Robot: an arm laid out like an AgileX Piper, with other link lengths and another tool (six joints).
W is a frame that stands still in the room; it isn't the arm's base.
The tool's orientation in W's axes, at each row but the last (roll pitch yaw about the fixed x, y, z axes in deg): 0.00 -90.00 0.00; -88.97 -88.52 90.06; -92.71 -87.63 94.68; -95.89 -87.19 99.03; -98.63 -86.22 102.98; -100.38 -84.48 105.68; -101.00 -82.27 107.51; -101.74 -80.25 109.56; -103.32 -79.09 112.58; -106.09 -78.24 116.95
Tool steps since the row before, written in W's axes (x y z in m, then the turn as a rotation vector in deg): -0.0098 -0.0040 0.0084 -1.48 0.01 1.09; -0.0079 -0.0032 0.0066 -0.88 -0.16 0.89; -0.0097 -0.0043 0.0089 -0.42 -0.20 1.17; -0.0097 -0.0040 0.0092 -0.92 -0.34 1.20; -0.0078 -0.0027 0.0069 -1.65 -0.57 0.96; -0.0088 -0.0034 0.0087 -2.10 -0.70 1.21; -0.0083 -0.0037 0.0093 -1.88 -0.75 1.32; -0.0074 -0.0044 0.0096 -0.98 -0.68 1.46; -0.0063 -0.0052 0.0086 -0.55 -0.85 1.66; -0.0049 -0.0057 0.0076 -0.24 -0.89 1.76
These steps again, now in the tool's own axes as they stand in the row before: 0.0084 -0.0040 0.0098 1.09 0.01 1.48; 0.0065 -0.0032 0.0080 0.89 -0.17 0.88; 0.0087 -0.0043 0.0098 1.16 -0.23 0.42; 0.0091 -0.0039 0.0099 1.19 -0.35 0.93; 0.0068 -0.0025 0.0079 0.95 -0.51 1.68; 0.0086 -0.0034 0.0089 1.19 -0.62 2.13; 0.0091 -0.0040 0.0084 1.29 -0.70 1.92; 0.0092 -0.0049 0.0076 1.39 -0.78 1.01; 0.0080 -0.0057 0.0067 1.52 -1.05 0.61; 0.0069 -0.0061 0.0055 1.58 -1.16 0.31
